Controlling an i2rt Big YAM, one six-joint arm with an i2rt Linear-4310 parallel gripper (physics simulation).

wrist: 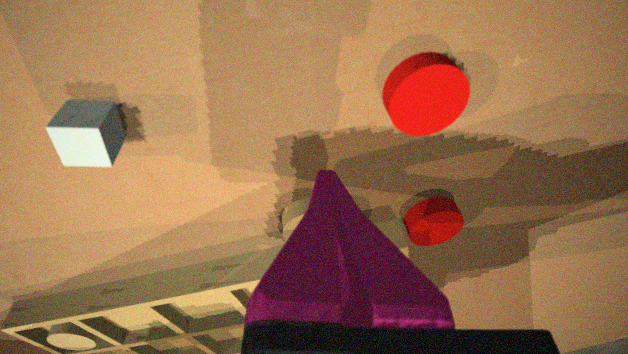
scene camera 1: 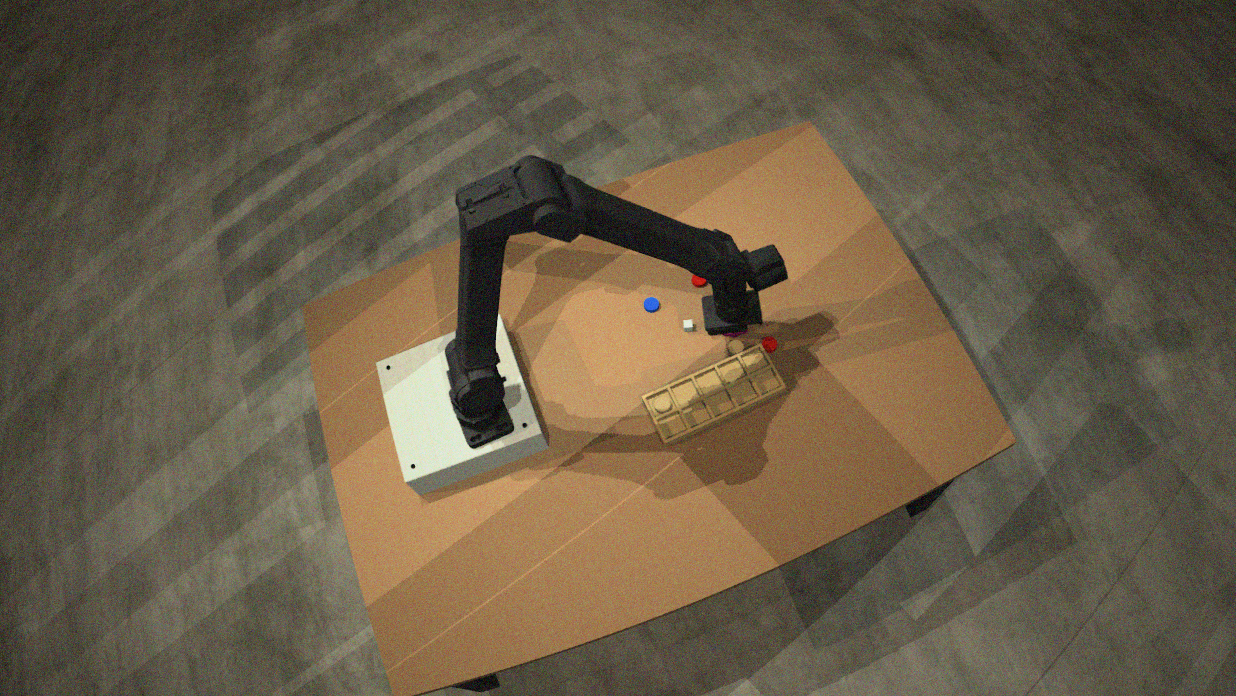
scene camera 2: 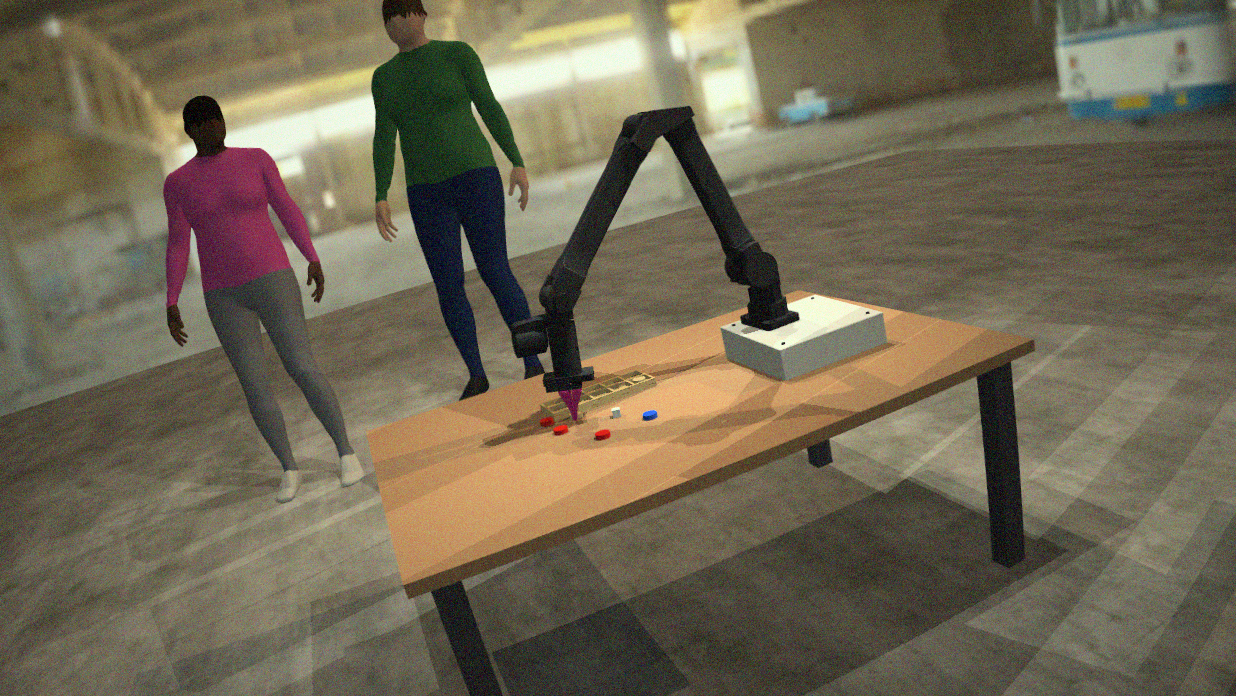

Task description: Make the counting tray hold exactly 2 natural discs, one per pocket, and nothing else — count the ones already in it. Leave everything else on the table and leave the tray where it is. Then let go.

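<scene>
The wooden counting tray lies right of the arm's base. One natural disc sits in its end pocket; the other pockets I can see look empty. A second natural disc lies on the table just outside the tray's far end, mostly hidden behind my fingers in the wrist view. My gripper is low over the table beside that disc. Its purple fingers are shut together with nothing between them.
Two red discs lie near the gripper, also in scene camera 1. A white cube and a blue disc lie towards the base. Two people stand beyond the table.
</scene>
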